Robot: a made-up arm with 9 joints. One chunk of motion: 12 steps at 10 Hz.
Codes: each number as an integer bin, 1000 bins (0 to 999) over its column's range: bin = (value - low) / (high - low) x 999, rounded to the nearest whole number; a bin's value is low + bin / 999 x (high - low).
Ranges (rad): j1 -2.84..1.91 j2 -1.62..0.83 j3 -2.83..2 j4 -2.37..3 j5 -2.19..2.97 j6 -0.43..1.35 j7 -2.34..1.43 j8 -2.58..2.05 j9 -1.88..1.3
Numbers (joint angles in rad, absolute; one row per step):
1: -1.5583 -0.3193 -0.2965 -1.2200 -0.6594 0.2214 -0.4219 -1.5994 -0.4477
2: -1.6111 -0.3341 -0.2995 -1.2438 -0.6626 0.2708 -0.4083 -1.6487 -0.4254
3: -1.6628 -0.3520 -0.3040 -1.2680 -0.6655 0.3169 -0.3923 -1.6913 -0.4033
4: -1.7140 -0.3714 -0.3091 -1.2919 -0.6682 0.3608 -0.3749 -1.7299 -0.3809
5: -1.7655 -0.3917 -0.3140 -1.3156 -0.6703 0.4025 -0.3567 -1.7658 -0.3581
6: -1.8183 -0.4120 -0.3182 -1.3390 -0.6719 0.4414 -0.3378 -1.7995 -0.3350
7: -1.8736 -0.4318 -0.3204 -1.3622 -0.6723 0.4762 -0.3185 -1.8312 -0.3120
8: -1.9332 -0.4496 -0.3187 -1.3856 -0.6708 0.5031 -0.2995 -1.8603 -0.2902
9: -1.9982 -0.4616 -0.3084 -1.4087 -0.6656 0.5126 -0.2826 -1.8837 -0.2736
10: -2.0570 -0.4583 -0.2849 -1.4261 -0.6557 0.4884 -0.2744 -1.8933 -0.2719
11: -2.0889 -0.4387 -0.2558 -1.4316 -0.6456 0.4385 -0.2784 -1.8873 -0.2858
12: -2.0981 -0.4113 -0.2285 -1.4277 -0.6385 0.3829 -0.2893 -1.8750 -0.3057
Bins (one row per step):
1: 270 530 524 214 296 366 508 212 450
2: 258 524 523 210 296 393 512 201 457
3: 248 517 522 205 295 419 516 192 464
4: 237 509 521 201 295 444 521 183 471
5: 226 501 520 196 294 467 526 176 478
6: 215 493 520 192 294 489 531 168 485
7: 203 484 519 187 294 509 536 162 493
8: 191 477 519 183 294 524 541 155 499
9: 177 472 522 179 295 529 545 150 505
10: 165 474 526 176 297 515 547 148 505
11: 158 482 532 175 299 487 546 149 501
12: 156 493 538 175 300 456 543 152 495

